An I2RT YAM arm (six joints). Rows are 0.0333 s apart.
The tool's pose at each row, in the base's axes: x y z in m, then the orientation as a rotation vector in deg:
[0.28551, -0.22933, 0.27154, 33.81, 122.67, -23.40]
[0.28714, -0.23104, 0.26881, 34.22, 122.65, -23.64]
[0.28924, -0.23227, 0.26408, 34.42, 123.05, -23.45]
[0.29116, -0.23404, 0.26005, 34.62, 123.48, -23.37]
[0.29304, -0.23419, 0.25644, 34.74, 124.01, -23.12]
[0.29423, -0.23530, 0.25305, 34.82, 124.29, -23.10]
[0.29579, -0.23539, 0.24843, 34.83, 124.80, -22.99]
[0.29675, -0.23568, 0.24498, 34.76, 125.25, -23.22]
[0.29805, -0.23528, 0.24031, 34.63, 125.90, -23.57]
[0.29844, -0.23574, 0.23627, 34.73, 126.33, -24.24]
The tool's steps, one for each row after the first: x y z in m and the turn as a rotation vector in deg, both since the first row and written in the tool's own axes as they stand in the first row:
[0.00091, -0.00033, 0.00348, 0.33, 0.08, 0.19]
[0.00331, 0.00016, 0.00820, 0.28, 0.53, 0.27]
[0.00511, 0.00005, 0.01265, 0.32, 1.00, 0.30]
[0.00701, 0.00123, 0.01605, 0.20, 1.55, 0.30]
[0.00884, 0.00121, 0.01934, 0.23, 1.83, 0.28]
[0.01174, 0.00235, 0.02309, 0.17, 2.32, 0.17]
[0.01396, 0.00290, 0.02586, 0.33, 2.70, -0.10]
[0.01717, 0.00431, 0.02924, 0.55, 3.24, -0.50]
[0.02011, 0.00445, 0.03206, 1.08, 3.62, -0.81]

